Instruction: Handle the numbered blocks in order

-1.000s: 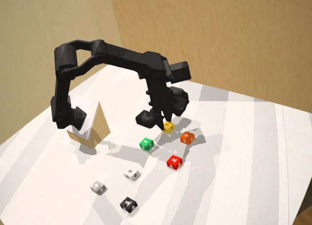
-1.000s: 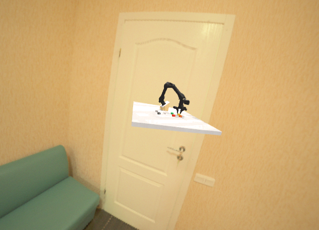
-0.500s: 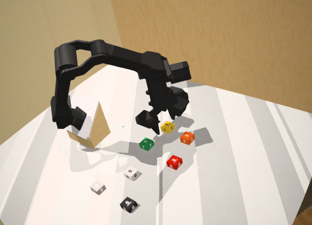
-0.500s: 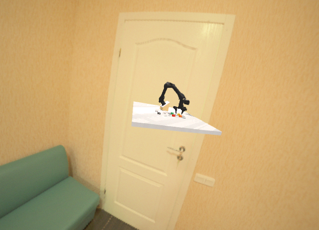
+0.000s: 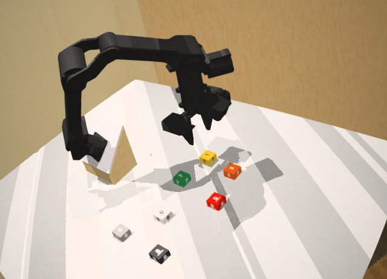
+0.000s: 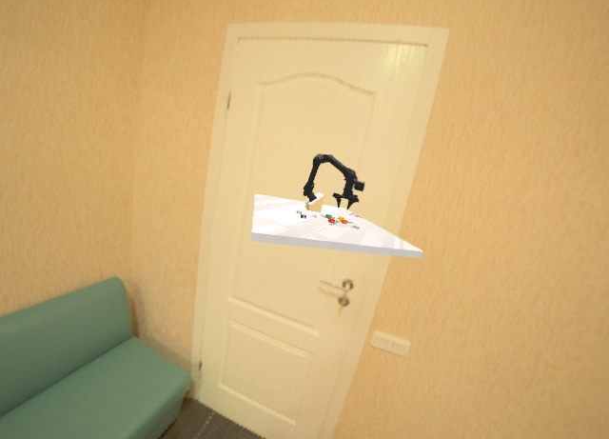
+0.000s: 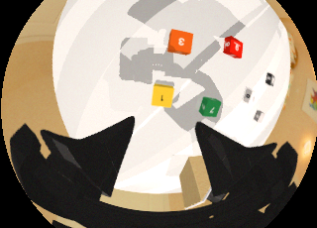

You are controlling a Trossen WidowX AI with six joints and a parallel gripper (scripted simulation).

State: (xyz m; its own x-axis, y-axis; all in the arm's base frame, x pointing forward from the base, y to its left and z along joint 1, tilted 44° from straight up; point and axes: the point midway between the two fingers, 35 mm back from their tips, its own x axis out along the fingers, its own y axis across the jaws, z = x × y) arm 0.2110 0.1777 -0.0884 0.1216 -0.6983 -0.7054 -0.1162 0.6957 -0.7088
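Right now the orange block is 10 cm ahead of my gripper tip and 7 cm below it. Also, from my gripper tip: green block: 1 cm ahead, 9 cm to the right, 7 cm below; then yellow block: 1 cm ahead, 7 cm below; then red block: 14 cm ahead, 10 cm to the right, 7 cm below.
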